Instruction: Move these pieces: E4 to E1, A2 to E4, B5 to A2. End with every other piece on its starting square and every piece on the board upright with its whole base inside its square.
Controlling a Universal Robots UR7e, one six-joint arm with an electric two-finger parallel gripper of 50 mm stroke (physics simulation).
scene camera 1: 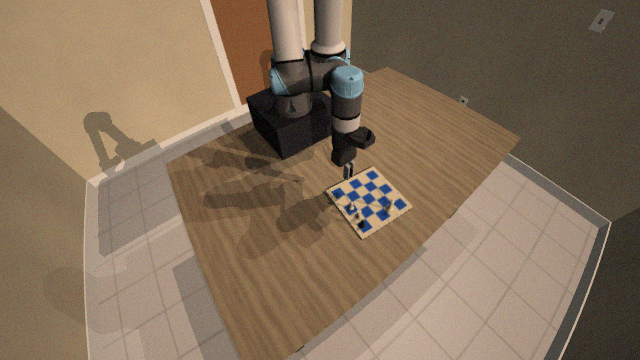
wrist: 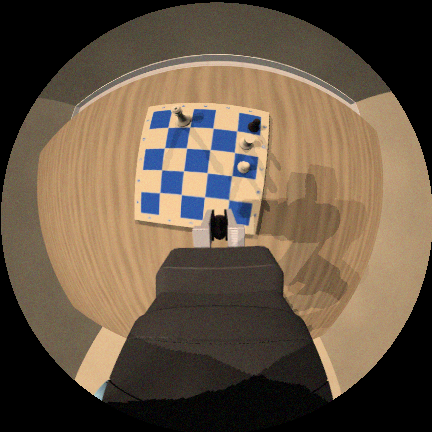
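Note:
The blue and cream board (scene camera 1: 385, 189) (wrist: 202, 140) lies on the table. My gripper (scene camera 1: 348, 176) (wrist: 219, 218) is shut on a black piece (wrist: 219, 229), at the board's near edge by A2 in the wrist view. Its height over the board and the piece's base are hard to tell. A tall pale piece (scene camera 1: 388, 206) (wrist: 182, 118) stands on E4. A black pawn (scene camera 1: 362, 224) (wrist: 254, 125) stands on E1. A pale piece (scene camera 1: 357, 216) (wrist: 247, 144) stands on D1, and a pale pawn (scene camera 1: 351, 206) (wrist: 243, 167) on C1.
The wooden table (scene camera 1: 260, 290) (wrist: 100, 200) extends around the board. The robot's black base block (scene camera 1: 295, 135) stands at the table's back. Arm shadows fall on the table beside the board and reach its A1 corner. The D1, C1 and E1 pieces stand close together along the board's 1 side.

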